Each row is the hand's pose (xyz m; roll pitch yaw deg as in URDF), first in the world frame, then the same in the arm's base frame.
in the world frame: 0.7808 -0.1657 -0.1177 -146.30 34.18 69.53
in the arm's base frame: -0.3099 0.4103 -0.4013 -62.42 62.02 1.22
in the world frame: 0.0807 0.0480 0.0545 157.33 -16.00 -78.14
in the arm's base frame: 0.2807 0.3840 0.0635 96.05 -28.61 169.91
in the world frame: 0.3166 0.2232 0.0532 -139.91 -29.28 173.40
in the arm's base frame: 0.2527 0.2297 -0.1849 -66.04 -53.59 -17.99
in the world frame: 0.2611 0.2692 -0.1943 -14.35 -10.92 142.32
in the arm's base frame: 0.3647 0.4297 -0.3028 44.83 -19.59 -12.17
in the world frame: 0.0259 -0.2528 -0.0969 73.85 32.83 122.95
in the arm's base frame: 0.1227 0.6676 0.1685 136.92 19.17 15.82
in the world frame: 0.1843 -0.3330 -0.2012 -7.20 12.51 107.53
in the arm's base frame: -0.0232 0.7426 0.0439 52.53 22.11 -10.46
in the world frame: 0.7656 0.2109 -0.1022 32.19 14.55 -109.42
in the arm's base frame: -0.0273 0.2250 -0.5689 -2.42 -32.45 119.19
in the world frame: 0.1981 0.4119 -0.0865 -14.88 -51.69 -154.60
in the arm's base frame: 0.4925 0.2930 -0.2725 139.20 -69.34 -82.76
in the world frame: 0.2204 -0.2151 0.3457 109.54 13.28 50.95
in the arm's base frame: -0.0530 0.2240 0.2549 142.57 66.37 -62.53
